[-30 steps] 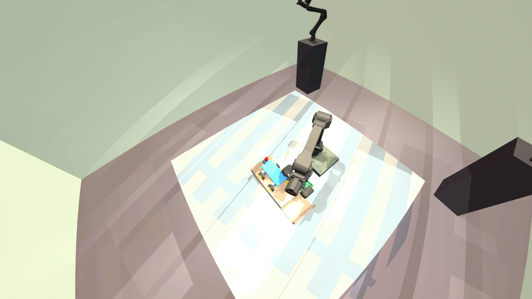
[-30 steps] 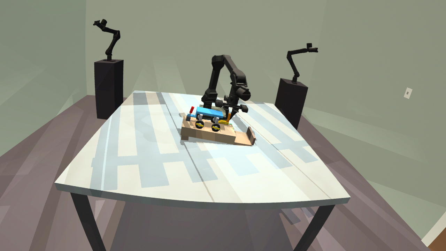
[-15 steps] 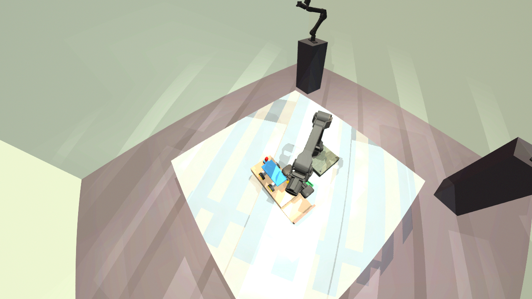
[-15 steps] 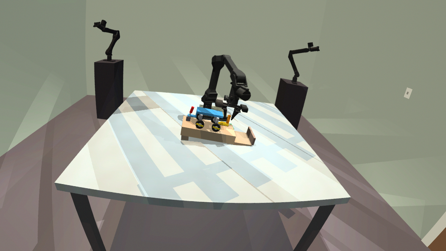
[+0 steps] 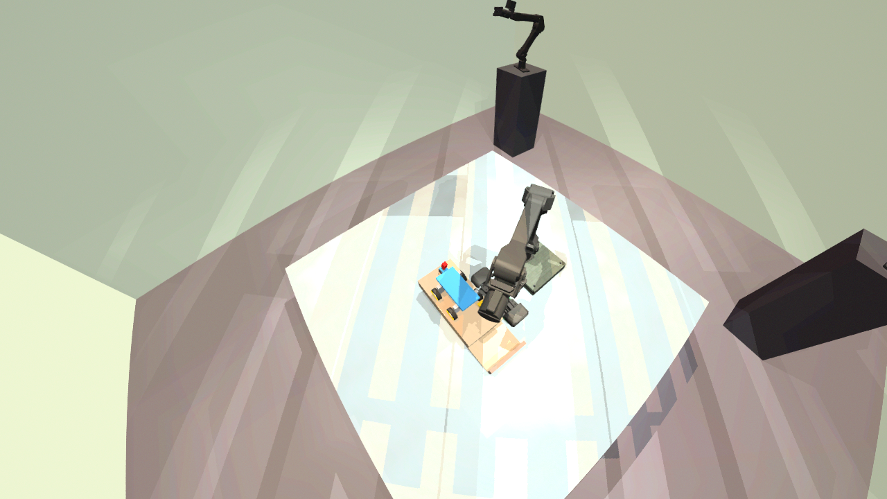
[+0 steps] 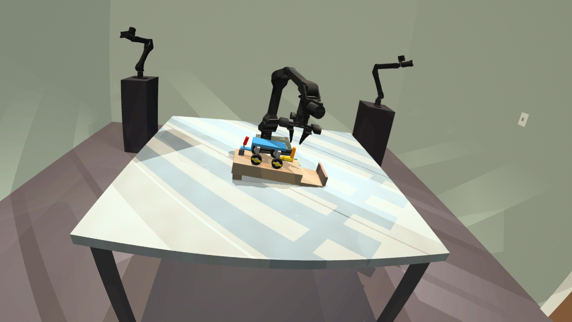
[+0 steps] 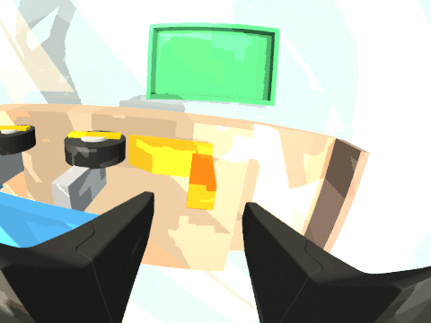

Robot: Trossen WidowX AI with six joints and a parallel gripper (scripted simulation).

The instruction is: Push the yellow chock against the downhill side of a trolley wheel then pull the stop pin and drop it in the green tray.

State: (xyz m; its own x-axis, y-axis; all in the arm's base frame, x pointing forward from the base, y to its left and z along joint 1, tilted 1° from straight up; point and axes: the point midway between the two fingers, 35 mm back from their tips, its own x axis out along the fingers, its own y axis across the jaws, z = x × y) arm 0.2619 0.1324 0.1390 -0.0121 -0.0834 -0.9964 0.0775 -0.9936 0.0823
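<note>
My gripper tip is 22 cm to the left of the red-headed stop pin, 5 cm short of it and 2 cm above it. The rest, counted from my gripper tip: yellow chock (6 cm below, 3 cm to the right, 1 cm ahead); then blue trolley (12 cm to the right, 6 cm ahead, 3 cm below); then ramp (11 cm to the right, 10 cm below, 6 cm ahead).
</note>
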